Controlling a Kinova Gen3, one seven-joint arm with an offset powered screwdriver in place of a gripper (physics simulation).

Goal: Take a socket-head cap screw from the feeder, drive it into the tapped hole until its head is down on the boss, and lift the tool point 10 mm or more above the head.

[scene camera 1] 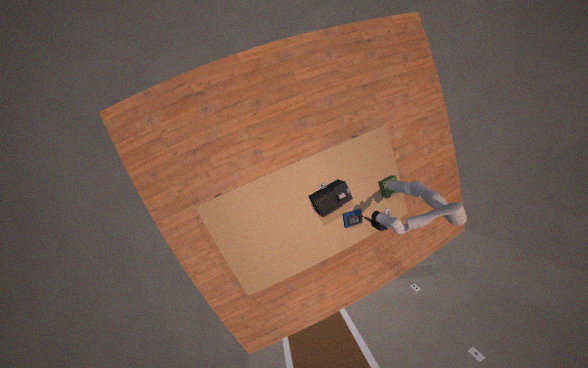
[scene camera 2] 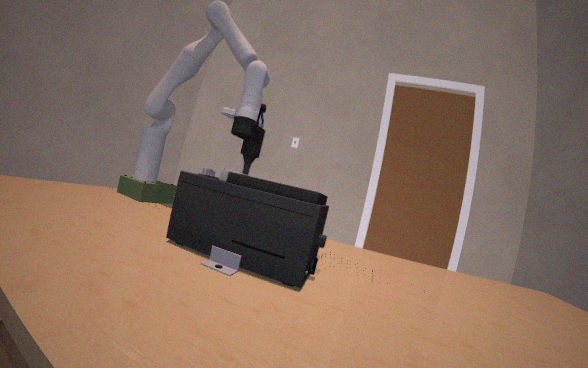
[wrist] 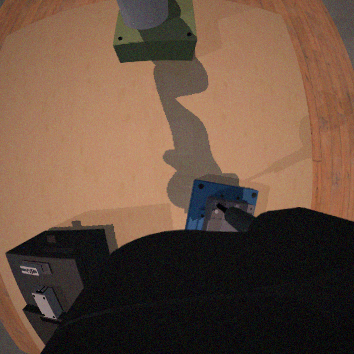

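The black screw feeder (scene camera 1: pixel 327 202) (scene camera 2: pixel 240 220) (wrist: pixel 95 250) stands on the mat. The blue fixture plate (scene camera 1: pixel 345 223) (wrist: pixel 196 199) lies beside it and carries a grey block (scene camera 1: pixel 354 219) (wrist: pixel 215 221) with the boss. In scene camera 2 the feeder hides the plate. My screwdriver (scene camera 1: pixel 363 216) (scene camera 2: pixel 246 172) (wrist: pixel 220 206) points down, with its tip over the grey block in the wrist view. I cannot tell whether the tip touches the block or how high it is. No screw can be made out at the tip, and the tapped hole is too small to tell.
The green arm base (scene camera 1: pixel 383 188) (scene camera 2: pixel 136 189) (wrist: pixel 155 50) stands on the mat (scene camera 1: pixel 260 240). A small grey bracket (scene camera 1: pixel 322 186) (scene camera 2: pixel 226 257) stands beside the feeder's long side. The dark tool body covers much of the lower wrist view.
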